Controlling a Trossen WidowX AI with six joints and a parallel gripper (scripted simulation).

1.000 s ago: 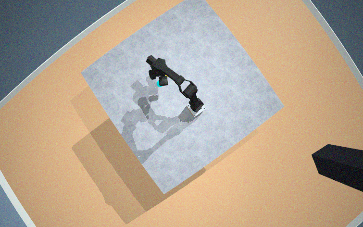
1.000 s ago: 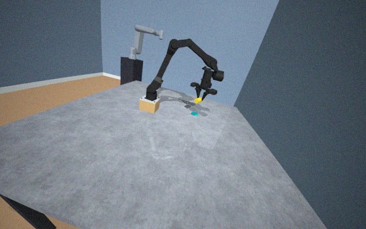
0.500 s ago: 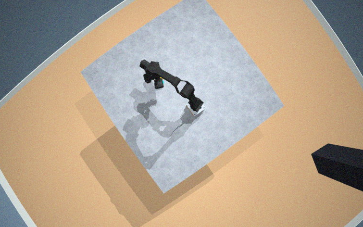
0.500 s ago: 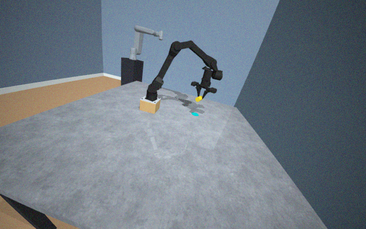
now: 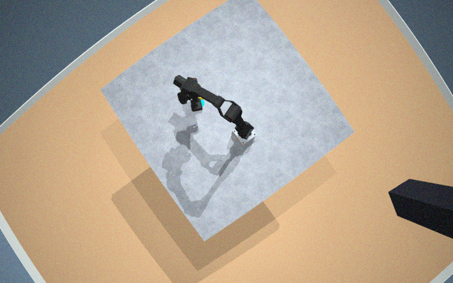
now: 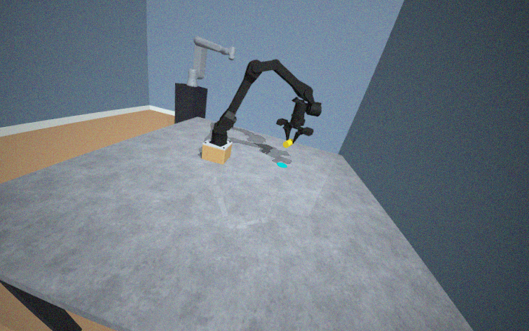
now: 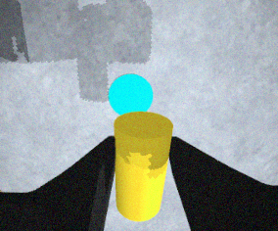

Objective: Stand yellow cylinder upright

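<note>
My gripper tip is 140 mm above the cyan circle. The rest, counted from my gripper tip: yellow tall cylinder: 20 mm to the right.
</note>
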